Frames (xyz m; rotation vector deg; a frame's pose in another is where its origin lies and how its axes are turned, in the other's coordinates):
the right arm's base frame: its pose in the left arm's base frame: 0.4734 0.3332 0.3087 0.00 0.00 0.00
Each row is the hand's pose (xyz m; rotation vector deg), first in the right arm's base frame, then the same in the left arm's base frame.
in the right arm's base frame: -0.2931 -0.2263 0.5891 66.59 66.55 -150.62
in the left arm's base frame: 0.1803 0.1069 0.8978 66.59 66.55 -150.62
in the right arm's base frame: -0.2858 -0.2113 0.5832 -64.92 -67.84 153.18
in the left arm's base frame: 0.1876 0.1219 0.8919 -64.92 -67.84 153.18
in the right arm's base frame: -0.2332 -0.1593 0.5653 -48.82 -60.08 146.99
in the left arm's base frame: 0.2402 0.1739 0.8740 -48.82 -60.08 146.99
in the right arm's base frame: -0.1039 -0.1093 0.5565 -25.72 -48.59 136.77
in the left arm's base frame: 0.3695 0.2239 0.8652 -25.72 -48.59 136.77
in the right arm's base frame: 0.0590 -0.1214 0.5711 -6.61 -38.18 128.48
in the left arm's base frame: 0.5324 0.2118 0.8798 -6.61 -38.18 128.48
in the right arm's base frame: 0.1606 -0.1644 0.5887 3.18 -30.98 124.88
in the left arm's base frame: 0.6340 0.1688 0.8974 3.18 -30.98 124.88
